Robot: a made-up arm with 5 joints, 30 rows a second.
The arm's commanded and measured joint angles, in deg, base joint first. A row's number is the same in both.
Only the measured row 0 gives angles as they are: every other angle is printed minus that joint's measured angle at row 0.
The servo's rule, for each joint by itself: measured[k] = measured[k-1] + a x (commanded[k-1-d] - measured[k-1]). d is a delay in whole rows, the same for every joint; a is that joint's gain. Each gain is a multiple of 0.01, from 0.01 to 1. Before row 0 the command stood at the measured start. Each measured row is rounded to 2 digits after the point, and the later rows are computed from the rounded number. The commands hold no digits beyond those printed.
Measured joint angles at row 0: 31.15 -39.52 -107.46 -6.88 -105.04
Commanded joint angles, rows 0 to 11: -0.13 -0.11 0.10 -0.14 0.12; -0.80 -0.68 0.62 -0.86 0.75; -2.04 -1.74 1.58 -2.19 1.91; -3.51 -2.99 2.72 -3.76 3.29; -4.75 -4.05 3.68 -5.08 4.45; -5.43 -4.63 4.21 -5.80 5.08; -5.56 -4.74 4.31 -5.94 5.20; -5.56 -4.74 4.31 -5.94 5.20; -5.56 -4.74 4.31 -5.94 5.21; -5.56 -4.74 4.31 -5.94 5.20; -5.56 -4.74 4.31 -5.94 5.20; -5.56 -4.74 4.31 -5.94 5.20
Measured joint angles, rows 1 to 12: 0.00 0.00 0.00 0.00 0.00; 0.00 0.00 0.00 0.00 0.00; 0.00 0.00 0.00 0.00 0.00; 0.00 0.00 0.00 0.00 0.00; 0.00 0.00 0.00 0.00 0.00; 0.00 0.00 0.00 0.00 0.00; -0.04 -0.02 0.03 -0.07 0.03; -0.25 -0.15 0.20 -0.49 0.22; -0.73 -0.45 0.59 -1.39 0.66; -1.48 -0.93 1.19 -2.65 1.34; -2.36 -1.52 1.89 -3.94 2.15; -3.19 -2.11 2.54 -4.93 2.91
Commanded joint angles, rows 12 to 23: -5.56 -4.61 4.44 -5.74 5.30; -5.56 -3.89 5.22 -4.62 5.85; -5.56 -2.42 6.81 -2.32 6.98; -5.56 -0.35 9.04 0.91 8.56; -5.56 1.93 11.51 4.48 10.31; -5.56 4.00 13.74 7.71 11.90; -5.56 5.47 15.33 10.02 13.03; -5.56 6.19 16.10 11.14 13.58; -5.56 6.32 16.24 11.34 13.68; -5.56 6.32 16.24 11.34 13.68; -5.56 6.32 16.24 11.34 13.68; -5.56 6.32 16.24 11.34 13.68
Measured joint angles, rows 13 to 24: -3.83 -2.61 3.04 -5.47 3.51; -4.30 -3.01 3.40 -5.72 3.95; -4.64 -3.34 3.65 -5.84 4.28; -4.89 -3.61 3.83 -5.89 4.52; -5.07 -3.82 3.96 -5.92 4.70; -5.20 -3.99 4.06 -5.93 4.83; -5.30 -4.11 4.17 -5.83 4.95; -5.37 -4.07 4.46 -5.19 5.18; -5.42 -3.76 5.12 -3.67 5.65; -5.46 -3.11 6.22 -1.24 6.41; -5.49 -2.15 7.70 1.79 7.42; -5.51 -0.98 9.39 4.93 8.58
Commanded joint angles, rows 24 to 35: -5.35 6.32 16.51 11.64 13.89; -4.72 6.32 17.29 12.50 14.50; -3.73 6.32 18.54 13.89 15.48; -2.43 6.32 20.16 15.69 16.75; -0.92 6.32 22.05 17.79 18.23; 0.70 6.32 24.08 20.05 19.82; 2.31 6.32 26.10 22.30 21.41; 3.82 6.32 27.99 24.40 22.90; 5.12 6.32 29.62 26.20 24.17; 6.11 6.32 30.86 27.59 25.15; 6.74 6.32 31.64 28.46 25.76; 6.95 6.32 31.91 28.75 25.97
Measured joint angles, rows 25 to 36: -5.52 0.25 11.05 7.63 9.74; -5.53 1.38 12.46 9.49 10.74; -5.54 2.32 13.52 10.47 11.50; -5.55 3.08 14.28 10.93 12.07; -5.55 3.70 14.83 11.15 12.49; -5.55 4.20 15.22 11.25 12.80; -5.50 4.60 15.58 11.46 13.08; -5.29 4.93 16.06 12.01 13.45; -4.87 5.19 16.75 13.01 13.98; -4.21 5.40 17.70 14.43 14.70; -3.32 5.57 18.92 16.21 15.62; -2.23 5.71 20.36 18.25 16.71
